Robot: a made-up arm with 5 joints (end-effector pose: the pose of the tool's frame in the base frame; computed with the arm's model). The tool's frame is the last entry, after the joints.
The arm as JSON. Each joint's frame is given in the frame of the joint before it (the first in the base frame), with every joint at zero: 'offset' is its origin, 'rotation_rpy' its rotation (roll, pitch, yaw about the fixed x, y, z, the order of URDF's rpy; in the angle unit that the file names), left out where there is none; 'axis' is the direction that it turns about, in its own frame. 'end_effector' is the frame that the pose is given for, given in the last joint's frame.
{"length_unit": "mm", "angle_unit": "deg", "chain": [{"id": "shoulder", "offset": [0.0, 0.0, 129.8], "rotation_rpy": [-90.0, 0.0, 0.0], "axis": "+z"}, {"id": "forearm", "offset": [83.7, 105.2, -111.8], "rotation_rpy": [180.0, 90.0, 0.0], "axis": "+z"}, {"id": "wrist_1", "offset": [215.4, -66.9, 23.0], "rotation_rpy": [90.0, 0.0, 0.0], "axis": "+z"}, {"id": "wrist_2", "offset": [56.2, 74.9, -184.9], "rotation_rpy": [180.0, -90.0, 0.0], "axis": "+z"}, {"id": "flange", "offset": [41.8, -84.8, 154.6], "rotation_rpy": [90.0, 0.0, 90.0], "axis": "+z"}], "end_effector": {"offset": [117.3, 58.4, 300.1], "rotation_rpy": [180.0, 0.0, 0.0]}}
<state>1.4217 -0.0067 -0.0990 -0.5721 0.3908</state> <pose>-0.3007 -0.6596 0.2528 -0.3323 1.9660 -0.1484</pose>
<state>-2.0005 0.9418 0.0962 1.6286 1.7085</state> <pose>-0.4313 -0.4577 0.2670 -0.9805 2.4335 -0.2594</pose>
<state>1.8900 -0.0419 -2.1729 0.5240 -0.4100</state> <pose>-0.2973 -0.0854 0.0564 2.3058 0.2771 0.9946</pose>
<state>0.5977 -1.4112 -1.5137 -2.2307 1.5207</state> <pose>0.0159 -0.6209 -0.5153 -0.7773 0.6407 0.3053</pose>
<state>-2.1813 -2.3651 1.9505 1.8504 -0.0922</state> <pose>0.5842 -0.0391 0.2099 1.2447 -1.2629 -0.4519</pose>
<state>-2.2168 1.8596 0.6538 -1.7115 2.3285</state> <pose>0.2679 0.2972 -0.1691 -1.3861 -0.7021 1.7647</pose>
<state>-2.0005 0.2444 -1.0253 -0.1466 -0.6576</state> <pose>0.1380 -0.5366 0.3875 -1.6133 -1.1316 0.7634</pose>
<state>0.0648 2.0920 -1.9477 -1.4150 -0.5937</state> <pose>0.4110 0.1655 0.4406 1.0806 -2.3572 0.1665</pose>
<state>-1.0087 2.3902 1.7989 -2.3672 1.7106</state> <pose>0.3028 0.1736 -0.3026 1.7222 -0.0353 -2.6075</pose>
